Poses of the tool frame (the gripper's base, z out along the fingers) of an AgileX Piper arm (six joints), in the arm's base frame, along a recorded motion.
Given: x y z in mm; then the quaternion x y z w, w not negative.
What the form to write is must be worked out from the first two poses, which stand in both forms.
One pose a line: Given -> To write
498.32 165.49 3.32 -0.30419 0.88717 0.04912 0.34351 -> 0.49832 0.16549 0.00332 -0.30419 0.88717 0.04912 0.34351
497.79 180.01 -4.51 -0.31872 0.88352 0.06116 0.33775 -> 0.49779 0.18001 -0.00451 -0.31872 0.88352 0.06116 0.33775
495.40 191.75 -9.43 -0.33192 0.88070 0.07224 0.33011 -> 0.49540 0.19175 -0.00943 -0.33192 0.88070 0.07224 0.33011
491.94 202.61 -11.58 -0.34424 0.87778 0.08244 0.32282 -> 0.49194 0.20261 -0.01158 -0.34424 0.87778 0.08244 0.32282
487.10 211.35 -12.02 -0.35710 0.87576 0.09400 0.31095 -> 0.48710 0.21135 -0.01202 -0.35710 0.87576 0.09400 0.31095
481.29 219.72 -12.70 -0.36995 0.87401 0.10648 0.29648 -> 0.48129 0.21972 -0.01270 -0.36995 0.87401 0.10648 0.29648
